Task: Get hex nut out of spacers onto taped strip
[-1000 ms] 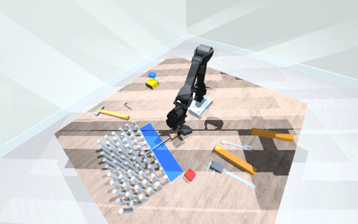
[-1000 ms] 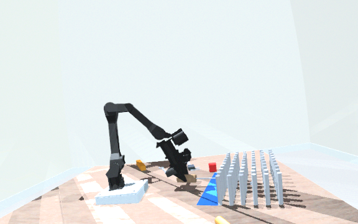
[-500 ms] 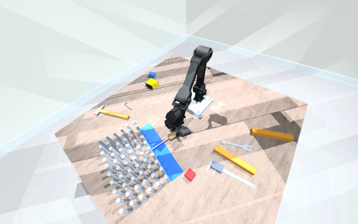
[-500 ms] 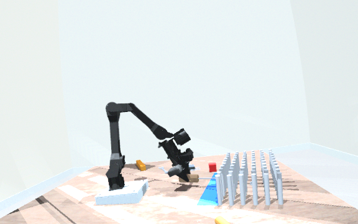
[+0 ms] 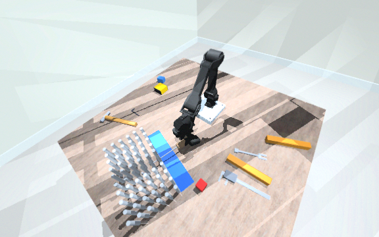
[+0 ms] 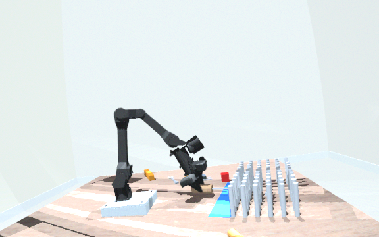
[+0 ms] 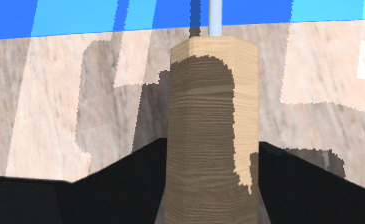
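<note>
Now: the blue taped strip 10 cm ahead of my gripper tip, 5 cm to the right of it and 3 cm below it. Round my gripper tip: red cube (15 cm ahead, 19 cm to the left, 1 cm below); then wrench (12 cm behind, 35 cm to the left, 3 cm below); then hex nut (24 cm ahead, 11 cm to the right, 3 cm below).
</note>
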